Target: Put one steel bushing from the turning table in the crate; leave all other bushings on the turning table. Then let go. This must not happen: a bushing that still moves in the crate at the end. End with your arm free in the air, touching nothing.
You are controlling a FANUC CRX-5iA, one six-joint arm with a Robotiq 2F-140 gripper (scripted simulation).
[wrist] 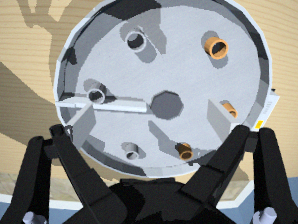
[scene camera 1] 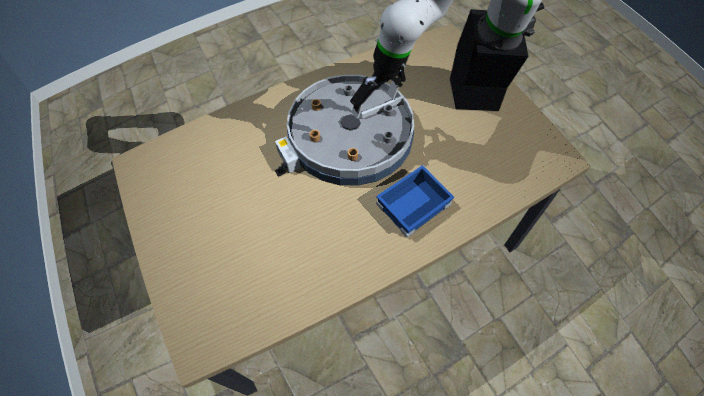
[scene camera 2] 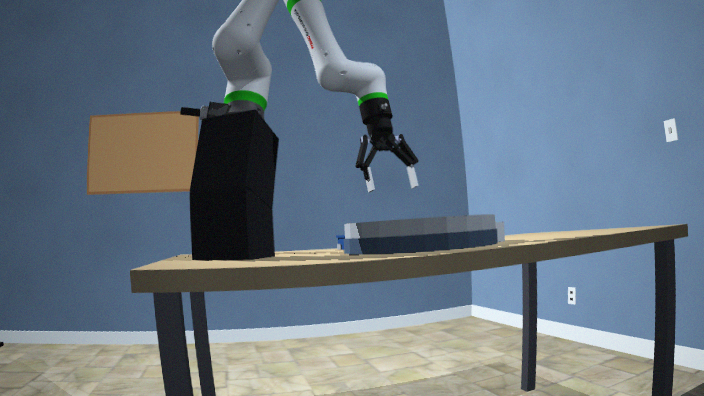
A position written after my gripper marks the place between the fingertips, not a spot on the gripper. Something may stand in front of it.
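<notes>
I can see my gripper (scene camera 2: 394, 189), and scene camera 1 gives me another look at my gripper (scene camera 1: 373, 105), as does the wrist view, with my gripper (wrist: 150, 110) in it. Then there is a round grey turning table (scene camera 1: 337, 135), and the wrist view also shows me the round grey turning table (wrist: 173, 70). A blue crate (scene camera 1: 417, 196) is visible to me too.
</notes>
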